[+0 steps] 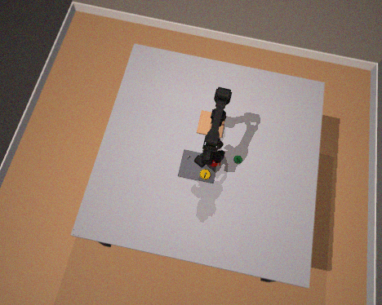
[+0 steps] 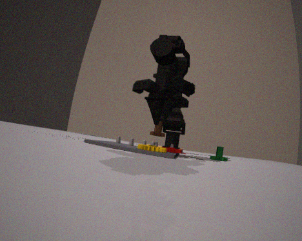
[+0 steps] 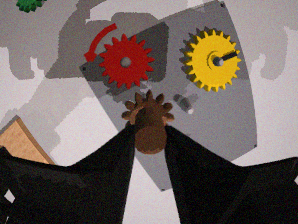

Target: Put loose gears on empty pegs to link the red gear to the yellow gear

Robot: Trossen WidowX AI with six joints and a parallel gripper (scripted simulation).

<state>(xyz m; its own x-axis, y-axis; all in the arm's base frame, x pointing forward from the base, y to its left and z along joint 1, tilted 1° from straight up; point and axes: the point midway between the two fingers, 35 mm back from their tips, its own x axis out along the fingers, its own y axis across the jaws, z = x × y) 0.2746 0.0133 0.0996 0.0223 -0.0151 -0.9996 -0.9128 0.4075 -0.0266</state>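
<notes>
Now: gripper tip 40 mm to the right of the red gear and 60 mm above it. Round my gripper tip: yellow gear (80 mm ahead, 20 mm to the left, 60 mm below); brown gear (10 mm below); grey board (40 mm ahead, 40 mm to the right, 70 mm below).
</notes>
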